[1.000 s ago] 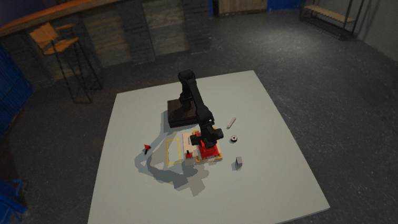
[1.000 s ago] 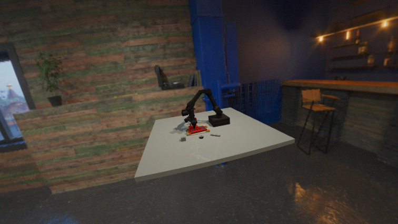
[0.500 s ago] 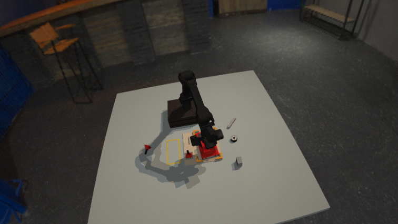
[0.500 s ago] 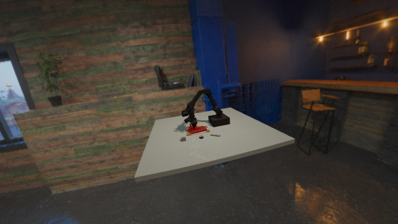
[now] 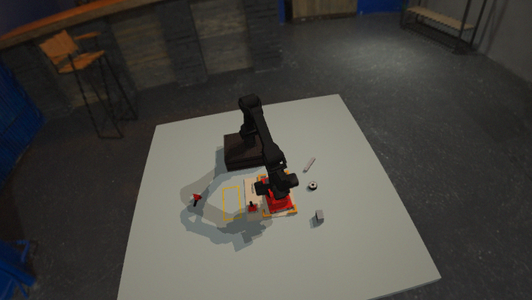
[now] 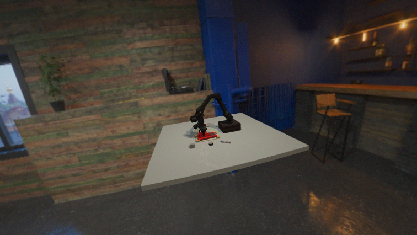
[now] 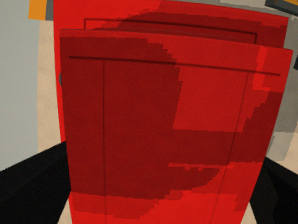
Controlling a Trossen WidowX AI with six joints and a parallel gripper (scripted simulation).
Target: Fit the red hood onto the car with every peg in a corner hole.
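Now: gripper tip 1 cm below the red hood. Round my gripper tip: grey engine block (2 cm below); then black wheel (2 cm behind, 18 cm to the left, 4 cm below); then tan jig board (4 cm behind, 2 cm to the right, 4 cm below).
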